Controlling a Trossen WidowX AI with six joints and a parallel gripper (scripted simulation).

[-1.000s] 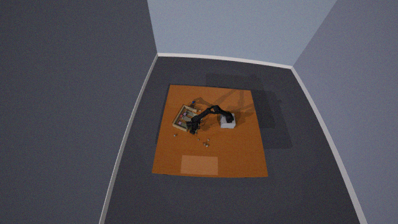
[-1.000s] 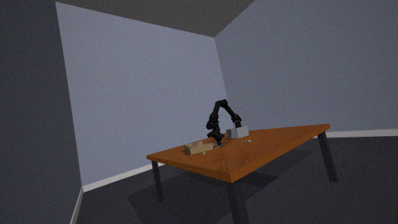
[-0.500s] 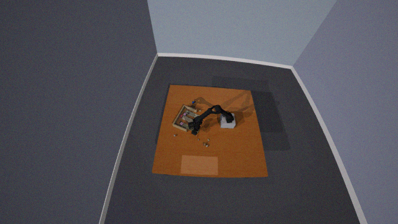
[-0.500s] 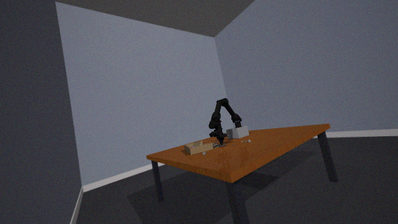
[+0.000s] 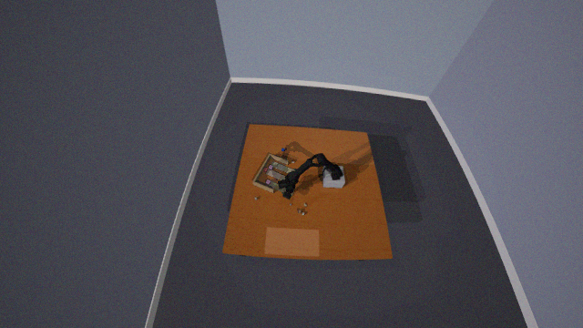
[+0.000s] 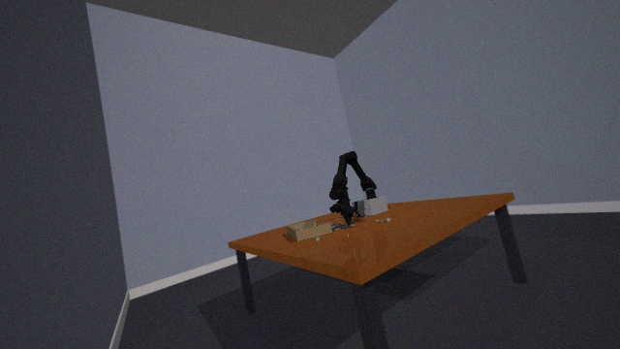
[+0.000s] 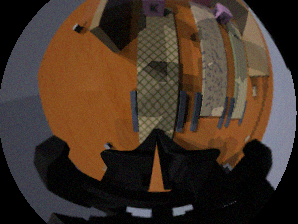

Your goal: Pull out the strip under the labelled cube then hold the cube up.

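The pale strip lies 80 mm ahead of my gripper tip and 50 mm to the right of it.
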